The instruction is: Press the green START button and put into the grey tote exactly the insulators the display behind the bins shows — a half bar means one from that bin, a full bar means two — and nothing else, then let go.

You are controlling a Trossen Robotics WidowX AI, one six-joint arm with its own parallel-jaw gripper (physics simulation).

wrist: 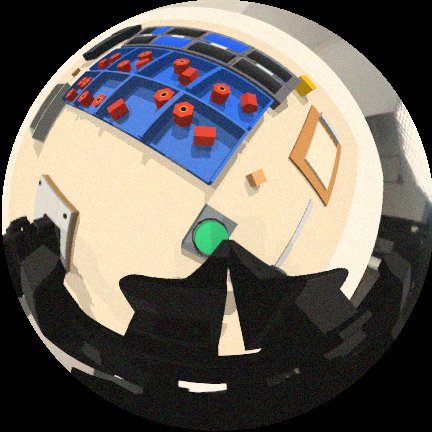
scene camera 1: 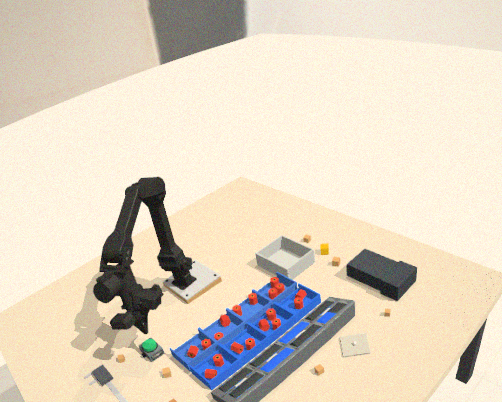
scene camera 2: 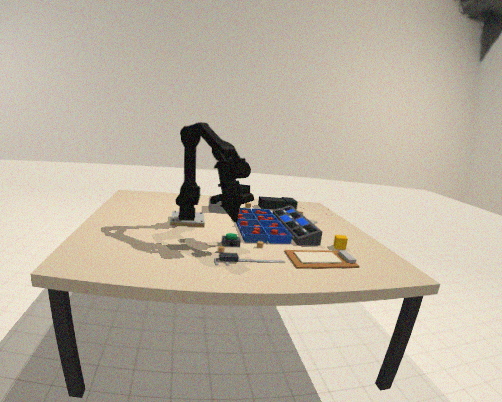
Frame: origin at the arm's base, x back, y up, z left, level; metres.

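Where they show: gripper, between the fingertips: [wrist: 226, 244] [scene camera 1: 146, 333] [scene camera 2: 235, 221]; arm's base, origin of its link: [wrist: 50, 235] [scene camera 1: 184, 281] [scene camera 2: 186, 218].
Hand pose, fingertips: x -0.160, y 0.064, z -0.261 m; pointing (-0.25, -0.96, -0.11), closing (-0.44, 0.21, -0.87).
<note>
Things, the pixels of their top centre, and the offset from my fingertips.
- green START button, centre of its top: [wrist: 211, 239] [scene camera 1: 148, 343] [scene camera 2: 231, 233] dx +0.011, dy -0.045, dz -0.002 m
- grey tote, centre of its top: [scene camera 1: 284, 251] [scene camera 2: 224, 199] dx -0.054, dy -0.032, dz +0.537 m
- black box, centre of its top: [scene camera 1: 381, 265] [scene camera 2: 278, 198] dx -0.372, dy -0.030, dz +0.625 m
- caliper, centre of its top: [wrist: 297, 254] [scene camera 1: 109, 390] [scene camera 2: 251, 257] dx -0.022, dy -0.066, dz -0.181 m
- clipboard, centre of its top: [wrist: 327, 148] [scene camera 2: 322, 255] dx -0.284, dy -0.068, dz -0.164 m
My gripper [scene camera 1: 145, 330] [scene camera 2: 236, 219] [wrist: 226, 244] is shut and empty, its tips close above the edge of the green START button [scene camera 1: 150, 345] [scene camera 2: 231, 236] [wrist: 207, 235]; contact cannot be told. Red insulators [scene camera 1: 218, 359] [wrist: 205, 136] lie in the blue two-row bins [scene camera 1: 227, 372] [wrist: 200, 162]. The display [scene camera 1: 310, 345] [wrist: 287, 95] behind them is lit: a short blue bar in the far row at the tote end, a long one in the far row's third cell, and a long one in the near row's second cell from that end. The grey tote [scene camera 1: 272, 265] [wrist: 50, 112] looks empty in scene camera 1.
A black box [scene camera 1: 380, 272] stands beyond the tote. A caliper [scene camera 1: 102, 375] [scene camera 2: 228, 257] and small wooden cubes [scene camera 1: 166, 372] [wrist: 256, 178] lie near the button. A clipboard [scene camera 2: 325, 266] [wrist: 302, 145] lies beside a yellow cube [scene camera 2: 340, 242] [wrist: 305, 86]. Another yellow cube [scene camera 1: 324, 249] is near the tote.
</note>
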